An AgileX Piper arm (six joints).
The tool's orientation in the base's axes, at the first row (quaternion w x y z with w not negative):
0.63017 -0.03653 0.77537 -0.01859
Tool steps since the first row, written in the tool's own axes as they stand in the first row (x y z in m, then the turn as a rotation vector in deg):
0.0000 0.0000 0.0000 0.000 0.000 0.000
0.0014 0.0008 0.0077 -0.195 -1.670 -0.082
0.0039 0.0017 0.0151 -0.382 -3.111 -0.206
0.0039 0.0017 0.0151 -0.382 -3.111 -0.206
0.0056 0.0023 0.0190 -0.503 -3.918 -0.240
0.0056 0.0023 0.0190 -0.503 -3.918 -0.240
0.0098 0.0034 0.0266 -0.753 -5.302 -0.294
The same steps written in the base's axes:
0.0000 0.0000 0.0000 0.000 0.000 0.000
0.0072 0.0008 -0.0030 0.015 -1.650 0.332
0.0139 0.0016 -0.0070 -0.021 -3.074 0.648
0.0139 0.0016 -0.0070 -0.021 -3.074 0.648
0.0174 0.0022 -0.0095 -0.003 -3.869 0.833
0.0174 0.0022 -0.0095 -0.003 -3.869 0.833
0.0239 0.0031 -0.0153 0.041 -5.229 1.192

